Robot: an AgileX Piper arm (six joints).
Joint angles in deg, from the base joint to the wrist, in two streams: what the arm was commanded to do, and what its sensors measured. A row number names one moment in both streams.
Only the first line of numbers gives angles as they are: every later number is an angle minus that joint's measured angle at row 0.
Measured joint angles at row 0:
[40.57, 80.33, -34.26, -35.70, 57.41, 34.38]
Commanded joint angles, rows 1 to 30:
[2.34, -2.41, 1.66, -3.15, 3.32, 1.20]
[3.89, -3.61, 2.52, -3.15, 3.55, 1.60]
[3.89, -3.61, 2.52, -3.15, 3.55, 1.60]
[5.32, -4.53, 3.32, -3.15, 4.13, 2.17]
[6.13, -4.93, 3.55, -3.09, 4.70, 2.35]
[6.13, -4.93, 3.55, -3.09, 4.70, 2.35]
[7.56, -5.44, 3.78, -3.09, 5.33, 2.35]
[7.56, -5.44, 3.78, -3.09, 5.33, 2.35]
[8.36, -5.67, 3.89, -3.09, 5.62, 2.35]
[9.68, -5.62, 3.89, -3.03, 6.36, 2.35]
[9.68, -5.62, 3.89, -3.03, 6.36, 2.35]
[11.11, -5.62, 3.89, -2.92, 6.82, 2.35]
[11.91, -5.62, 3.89, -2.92, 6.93, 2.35]
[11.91, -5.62, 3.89, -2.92, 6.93, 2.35]
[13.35, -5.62, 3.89, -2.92, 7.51, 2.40]
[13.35, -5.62, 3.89, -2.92, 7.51, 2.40]
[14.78, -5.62, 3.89, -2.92, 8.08, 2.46]
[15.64, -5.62, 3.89, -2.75, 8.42, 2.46]
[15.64, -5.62, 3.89, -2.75, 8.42, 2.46]
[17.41, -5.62, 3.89, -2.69, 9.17, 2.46]
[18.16, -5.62, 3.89, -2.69, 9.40, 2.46]
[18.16, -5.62, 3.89, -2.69, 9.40, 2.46]
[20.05, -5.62, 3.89, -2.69, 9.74, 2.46]
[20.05, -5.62, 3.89, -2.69, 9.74, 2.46]
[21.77, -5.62, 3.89, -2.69, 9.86, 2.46]
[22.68, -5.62, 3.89, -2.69, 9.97, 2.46]
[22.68, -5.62, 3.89, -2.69, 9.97, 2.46]
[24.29, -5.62, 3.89, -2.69, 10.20, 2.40]
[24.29, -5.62, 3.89, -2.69, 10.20, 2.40]
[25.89, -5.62, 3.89, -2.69, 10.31, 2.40]
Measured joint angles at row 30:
[24.06, -5.16, 3.49, 0.23, 6.93, 1.77]
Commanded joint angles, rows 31 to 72:
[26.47, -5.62, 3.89, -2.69, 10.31, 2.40]
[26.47, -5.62, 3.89, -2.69, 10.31, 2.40]
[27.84, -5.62, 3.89, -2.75, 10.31, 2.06]
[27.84, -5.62, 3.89, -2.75, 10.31, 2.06]
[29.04, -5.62, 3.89, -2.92, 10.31, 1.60]
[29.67, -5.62, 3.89, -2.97, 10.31, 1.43]
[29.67, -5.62, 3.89, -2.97, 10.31, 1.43]
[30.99, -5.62, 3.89, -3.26, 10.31, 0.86]
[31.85, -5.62, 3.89, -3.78, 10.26, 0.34]
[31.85, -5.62, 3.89, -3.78, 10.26, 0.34]
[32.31, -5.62, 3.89, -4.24, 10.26, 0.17]
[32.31, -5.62, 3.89, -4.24, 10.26, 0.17]
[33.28, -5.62, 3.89, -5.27, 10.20, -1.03]
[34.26, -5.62, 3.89, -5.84, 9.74, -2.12]
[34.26, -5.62, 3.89, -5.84, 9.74, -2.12]
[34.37, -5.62, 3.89, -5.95, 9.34, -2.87]
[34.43, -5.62, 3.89, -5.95, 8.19, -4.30]
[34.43, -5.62, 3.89, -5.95, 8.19, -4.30]
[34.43, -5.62, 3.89, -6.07, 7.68, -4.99]
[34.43, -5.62, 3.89, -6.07, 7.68, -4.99]
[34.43, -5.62, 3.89, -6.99, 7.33, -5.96]
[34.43, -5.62, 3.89, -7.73, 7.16, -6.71]
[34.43, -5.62, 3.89, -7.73, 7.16, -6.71]
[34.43, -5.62, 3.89, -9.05, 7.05, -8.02]
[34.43, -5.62, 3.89, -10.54, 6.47, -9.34]
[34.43, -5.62, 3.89, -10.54, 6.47, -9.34]
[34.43, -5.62, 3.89, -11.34, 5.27, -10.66]
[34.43, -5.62, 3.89, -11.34, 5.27, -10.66]
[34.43, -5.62, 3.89, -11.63, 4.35, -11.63]
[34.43, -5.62, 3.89, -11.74, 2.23, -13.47]
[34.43, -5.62, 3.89, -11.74, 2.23, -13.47]
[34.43, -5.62, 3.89, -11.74, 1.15, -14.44]
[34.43, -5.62, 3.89, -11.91, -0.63, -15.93]
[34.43, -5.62, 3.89, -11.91, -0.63, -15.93]
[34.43, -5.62, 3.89, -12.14, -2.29, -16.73]
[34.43, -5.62, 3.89, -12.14, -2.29, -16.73]
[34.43, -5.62, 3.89, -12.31, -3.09, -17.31]
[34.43, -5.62, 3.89, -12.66, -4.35, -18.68]
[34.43, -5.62, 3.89, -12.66, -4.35, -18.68]
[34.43, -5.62, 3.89, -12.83, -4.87, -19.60]
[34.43, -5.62, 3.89, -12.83, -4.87, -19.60]
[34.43, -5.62, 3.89, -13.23, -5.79, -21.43]
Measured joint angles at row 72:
[34.26, -5.16, 3.66, -9.11, -5.44, -18.85]
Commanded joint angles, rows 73 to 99:
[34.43, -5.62, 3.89, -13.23, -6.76, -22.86]
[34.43, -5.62, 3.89, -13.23, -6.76, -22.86]
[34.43, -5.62, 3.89, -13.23, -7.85, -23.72]
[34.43, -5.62, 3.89, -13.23, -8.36, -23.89]
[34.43, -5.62, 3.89, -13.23, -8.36, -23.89]
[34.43, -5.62, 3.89, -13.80, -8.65, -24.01]
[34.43, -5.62, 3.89, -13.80, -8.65, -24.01]
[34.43, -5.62, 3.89, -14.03, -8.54, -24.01]
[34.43, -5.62, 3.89, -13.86, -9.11, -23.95]
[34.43, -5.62, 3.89, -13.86, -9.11, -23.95]
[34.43, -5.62, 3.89, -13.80, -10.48, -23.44]
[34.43, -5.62, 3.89, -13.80, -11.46, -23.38]
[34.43, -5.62, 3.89, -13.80, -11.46, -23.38]
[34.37, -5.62, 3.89, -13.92, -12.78, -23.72]
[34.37, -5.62, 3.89, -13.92, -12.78, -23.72]
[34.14, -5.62, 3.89, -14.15, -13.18, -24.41]
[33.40, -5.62, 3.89, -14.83, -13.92, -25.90]
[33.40, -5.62, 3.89, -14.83, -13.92, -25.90]
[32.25, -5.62, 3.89, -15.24, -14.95, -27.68]
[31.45, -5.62, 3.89, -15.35, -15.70, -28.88]
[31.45, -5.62, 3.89, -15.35, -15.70, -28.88]
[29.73, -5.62, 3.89, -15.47, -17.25, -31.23]
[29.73, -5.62, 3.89, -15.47, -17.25, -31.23]
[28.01, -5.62, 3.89, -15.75, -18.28, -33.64]
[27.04, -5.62, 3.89, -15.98, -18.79, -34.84]
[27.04, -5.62, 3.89, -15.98, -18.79, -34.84]
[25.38, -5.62, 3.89, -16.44, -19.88, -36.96]
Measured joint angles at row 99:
[27.73, -5.16, 3.95, -12.54, -18.39, -33.23]
